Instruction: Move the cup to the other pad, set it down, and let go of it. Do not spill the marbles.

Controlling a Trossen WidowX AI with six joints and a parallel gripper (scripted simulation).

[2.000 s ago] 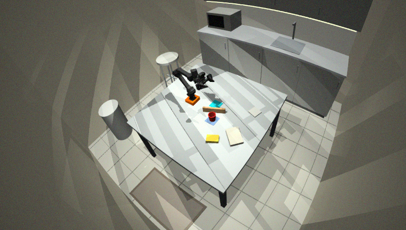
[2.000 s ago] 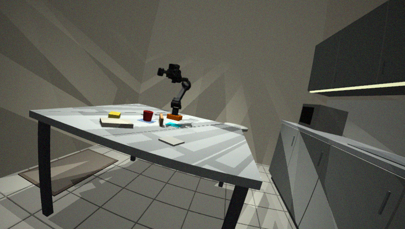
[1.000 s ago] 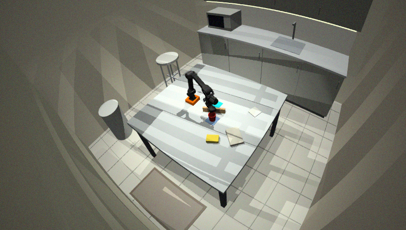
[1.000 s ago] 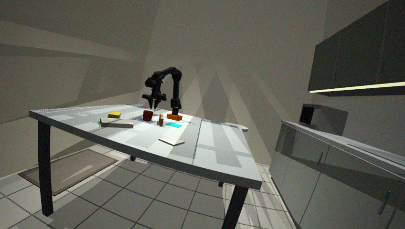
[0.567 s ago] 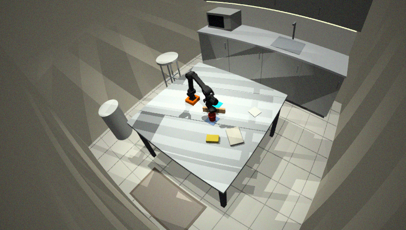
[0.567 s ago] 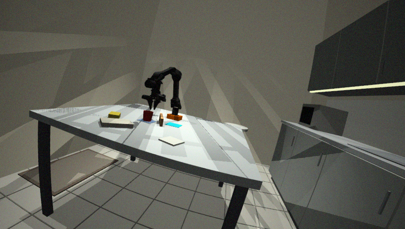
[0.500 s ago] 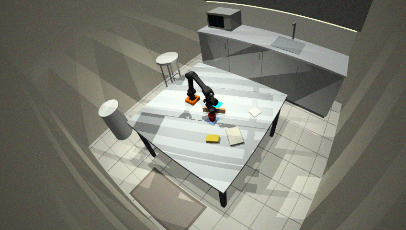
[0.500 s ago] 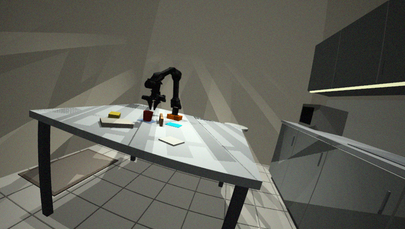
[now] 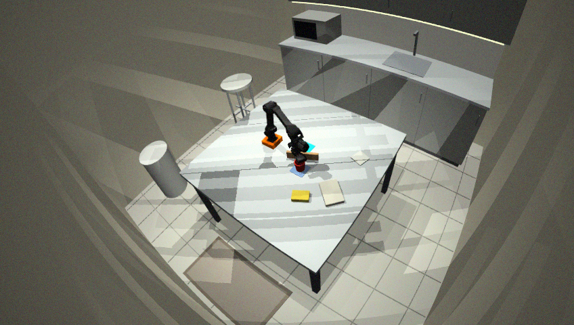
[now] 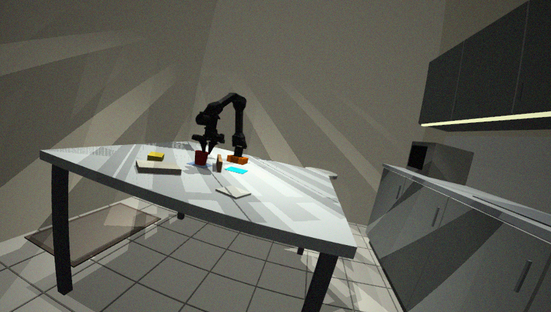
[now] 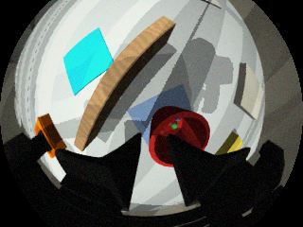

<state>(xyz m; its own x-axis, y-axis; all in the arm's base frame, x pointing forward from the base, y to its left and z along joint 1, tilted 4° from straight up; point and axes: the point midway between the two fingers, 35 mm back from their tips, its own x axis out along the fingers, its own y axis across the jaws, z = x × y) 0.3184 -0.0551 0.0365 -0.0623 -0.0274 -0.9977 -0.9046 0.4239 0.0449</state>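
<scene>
My gripper tip is 3 cm short of the red cup, 2 cm to the left of it and 2 cm above it. The rest, counted from my gripper tip: blue pad: 2 cm ahead, 2 cm to the right, 7 cm below; then cyan pad: 8 cm behind, 16 cm to the left, 7 cm below; then yellow block: 18 cm ahead, 19 cm to the right, 5 cm below.
</scene>
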